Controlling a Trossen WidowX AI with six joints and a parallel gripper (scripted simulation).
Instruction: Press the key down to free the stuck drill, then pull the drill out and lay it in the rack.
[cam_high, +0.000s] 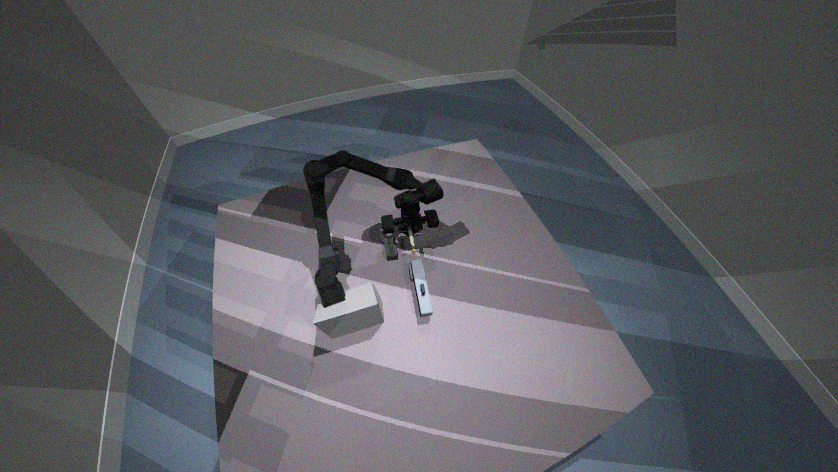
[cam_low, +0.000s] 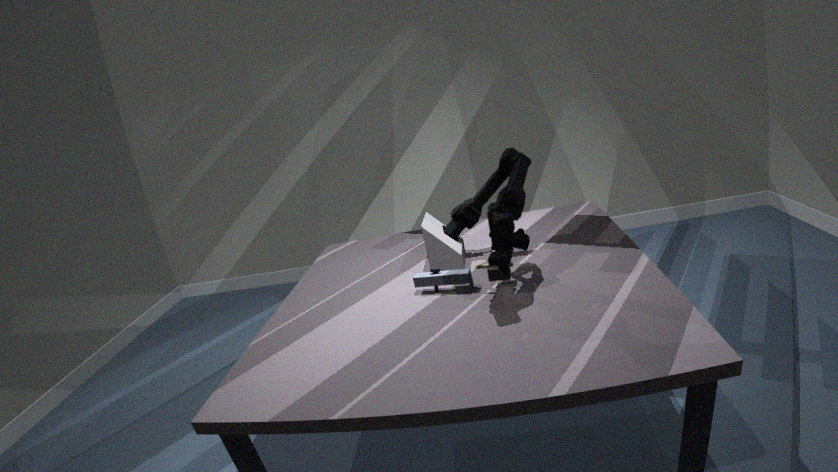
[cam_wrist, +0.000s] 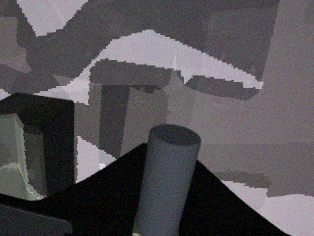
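Right now my gripper tip is 1 cm past the yellowish key, 4 cm to the left of it and 3 cm below it. From my gripper tip the other things lie so: grey bar (6 cm behind, 19 cm to the right); rack (8 cm behind, 1 cm to the right, 2 cm below); small dark piece (6 cm behind, 22 cm to the right, 1 cm above).
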